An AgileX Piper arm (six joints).
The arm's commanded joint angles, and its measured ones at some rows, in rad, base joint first. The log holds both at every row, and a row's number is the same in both.
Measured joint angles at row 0:
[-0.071 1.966 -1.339 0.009 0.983 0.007]
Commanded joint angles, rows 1 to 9:
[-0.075 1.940 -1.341 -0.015 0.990 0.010]
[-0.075 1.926 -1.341 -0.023 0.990 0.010]
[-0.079 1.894 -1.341 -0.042 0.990 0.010]
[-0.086 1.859 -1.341 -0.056 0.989 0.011]
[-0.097 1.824 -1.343 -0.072 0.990 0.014]
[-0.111 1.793 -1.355 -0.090 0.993 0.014]
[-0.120 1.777 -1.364 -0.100 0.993 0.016]
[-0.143 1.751 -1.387 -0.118 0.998 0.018]
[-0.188 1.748 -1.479 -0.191 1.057 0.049]
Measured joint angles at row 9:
[-0.154 1.755 -1.426 -0.130 1.014 0.027]
